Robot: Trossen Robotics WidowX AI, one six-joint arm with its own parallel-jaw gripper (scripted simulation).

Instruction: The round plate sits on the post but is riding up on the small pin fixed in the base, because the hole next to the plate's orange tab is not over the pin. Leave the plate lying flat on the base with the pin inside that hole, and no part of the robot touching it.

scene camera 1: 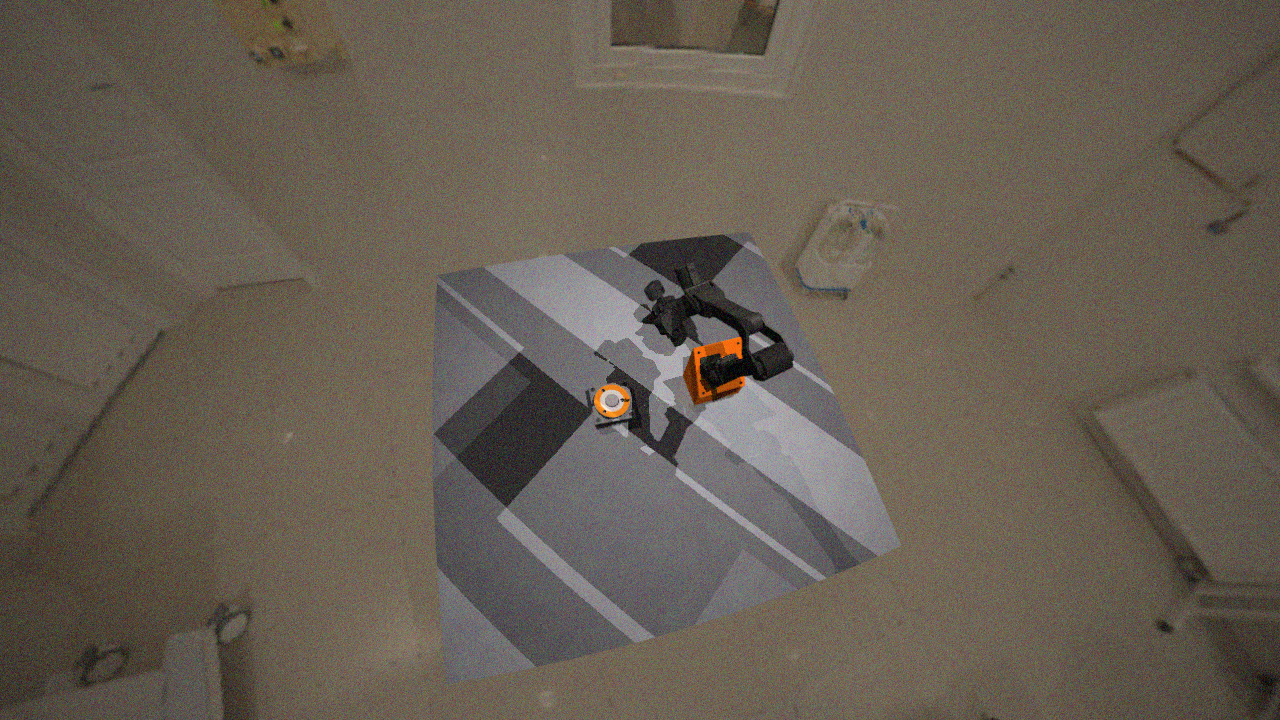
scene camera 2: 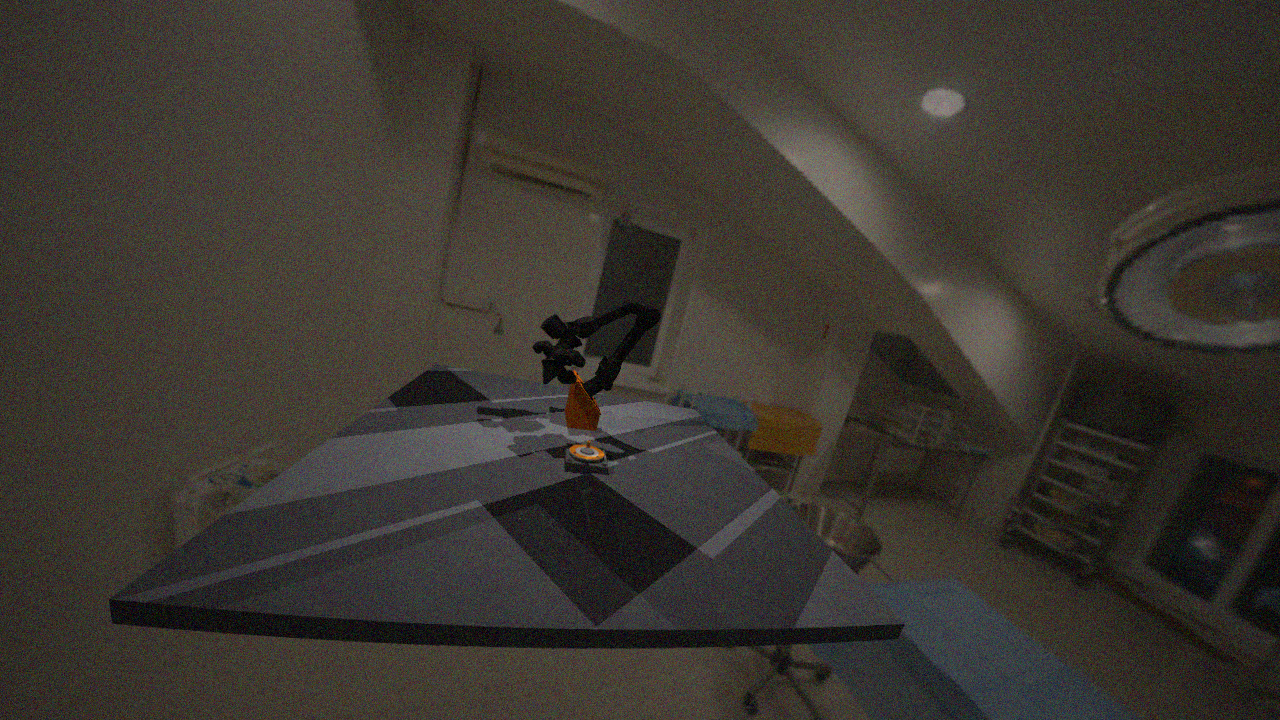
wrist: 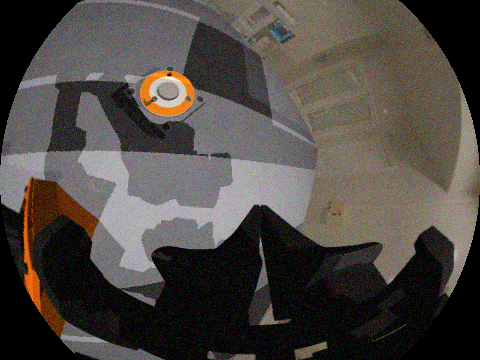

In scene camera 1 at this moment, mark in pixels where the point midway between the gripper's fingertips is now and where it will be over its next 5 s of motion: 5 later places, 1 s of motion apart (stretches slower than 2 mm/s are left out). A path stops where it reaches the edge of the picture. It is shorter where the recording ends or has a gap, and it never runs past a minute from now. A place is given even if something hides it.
The gripper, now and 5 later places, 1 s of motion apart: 642, 321; 628, 386; 628, 396; 626, 408; 616, 415; 604, 414
